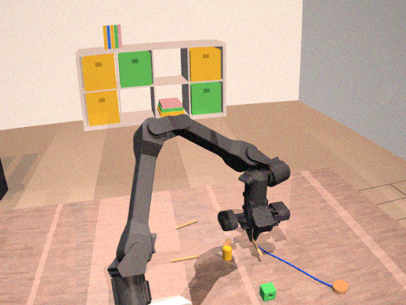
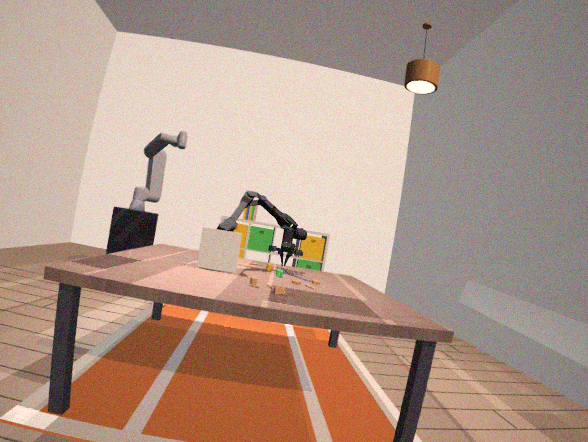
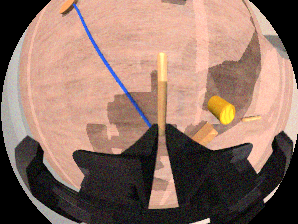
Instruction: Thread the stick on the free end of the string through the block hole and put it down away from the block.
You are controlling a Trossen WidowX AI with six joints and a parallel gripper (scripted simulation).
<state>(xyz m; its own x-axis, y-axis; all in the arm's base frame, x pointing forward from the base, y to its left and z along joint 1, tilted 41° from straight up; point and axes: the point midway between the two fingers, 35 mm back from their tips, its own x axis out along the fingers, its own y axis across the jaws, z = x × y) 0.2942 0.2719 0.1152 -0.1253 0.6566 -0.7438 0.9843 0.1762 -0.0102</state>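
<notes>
The yellow cylinder lies 70 mm behind my gripper tip, 20 mm to the right of it and 20 mm below it. Also, from my gripper tip: green block 180 mm to the right, 20 mm below; round wooden button 190 mm to the right, 180 mm ahead, 30 mm below; thin wooden stick 20 mm to the right.
</notes>
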